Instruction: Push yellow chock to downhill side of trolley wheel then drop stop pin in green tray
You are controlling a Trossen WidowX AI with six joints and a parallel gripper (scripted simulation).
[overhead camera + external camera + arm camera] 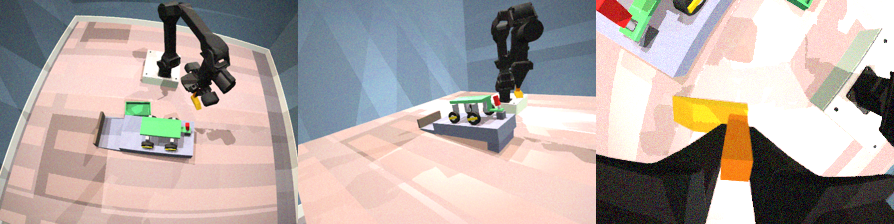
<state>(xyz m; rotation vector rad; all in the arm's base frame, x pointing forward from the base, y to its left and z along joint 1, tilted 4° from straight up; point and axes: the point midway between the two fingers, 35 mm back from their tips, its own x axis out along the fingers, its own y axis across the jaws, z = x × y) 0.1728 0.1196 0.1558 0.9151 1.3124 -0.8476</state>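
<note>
Now: the chock 2 cm ahead of my gripper tip, 1 cm to the left of it and 1 cm below it. Round my gripper tip: trolley: 15 cm ahead, 12 cm to the right, 6 cm below; red-headed stop pin: 14 cm ahead, 4 cm below, 2 cm to the right; pale blue ramp: 15 cm ahead, 13 cm to the right, 12 cm below.
</note>
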